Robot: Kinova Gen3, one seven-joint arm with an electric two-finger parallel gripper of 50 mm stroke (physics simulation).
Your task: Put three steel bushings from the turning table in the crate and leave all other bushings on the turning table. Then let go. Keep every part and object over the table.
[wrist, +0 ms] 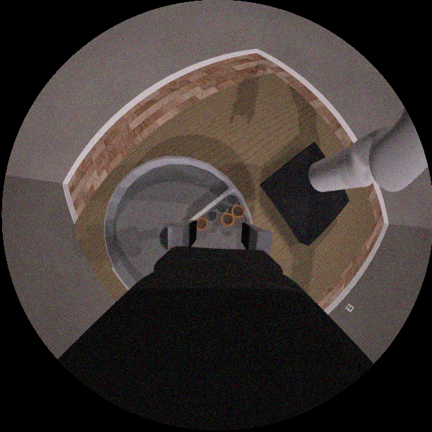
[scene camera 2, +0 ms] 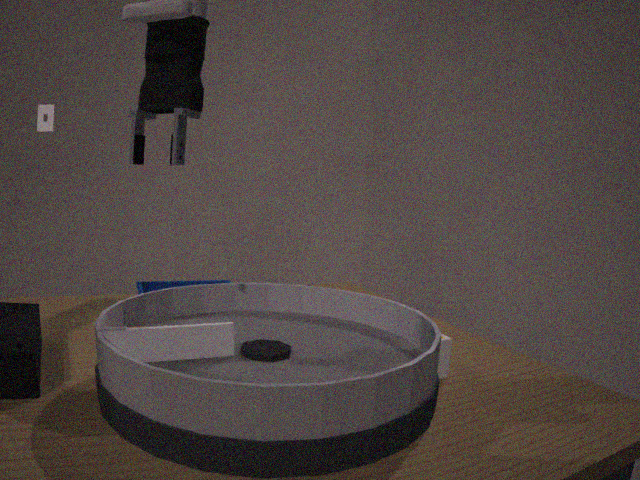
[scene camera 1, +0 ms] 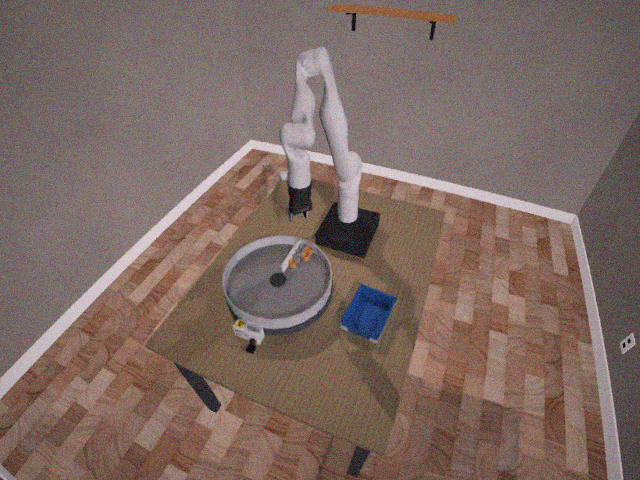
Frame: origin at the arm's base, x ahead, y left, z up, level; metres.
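Seen in the pictures: gripper, fingertip midpoint: (scene camera 2: 156, 164) (scene camera 1: 298, 218); arm's base, link origin: (scene camera 1: 347, 215).
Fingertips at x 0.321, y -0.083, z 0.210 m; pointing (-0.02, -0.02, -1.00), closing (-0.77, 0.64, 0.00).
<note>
Offsets run from my fingertips to a thing's middle. "spot": to the spot under its first point.
The turning table (scene camera 1: 279, 323) (scene camera 2: 268, 413) (wrist: 109, 220) is a round, grey-walled dish. Several small ring-shaped bushings lie in it along one side of a white divider {spot: dx +0.023, dy -0.035, dz -0.196 m} (scene camera 1: 290, 256) (scene camera 2: 180, 342) (wrist: 214, 204). Dark grey steel bushings (wrist: 212, 215) lie close to the divider, and orange bushings {dx -0.019, dy +0.011, dz -0.215 m} (scene camera 1: 307, 253) (wrist: 227, 219) lie beside them. In scene camera 2 the divider and wall hide them. The blue crate {dx +0.114, dy +0.333, dz -0.256 m} (scene camera 1: 359, 330) (scene camera 2: 180, 285) stands apart from the dish; its inside shows no bushing in scene camera 1. My gripper (scene camera 1: 298, 218) (scene camera 2: 157, 163) (wrist: 218, 230) is open and empty, high above the table.
The black base block (scene camera 1: 330, 238) (scene camera 2: 19, 351) (wrist: 300, 215) of the arm stands near the dish. A dark hub {dx +0.131, dy -0.037, dz -0.224 m} (scene camera 1: 277, 279) (scene camera 2: 266, 350) sits at the dish's centre. A small white box {spot: dx +0.376, dy -0.017, dz -0.224 m} (scene camera 1: 249, 331) with a yellow spot stands by the dish's outer wall.
</note>
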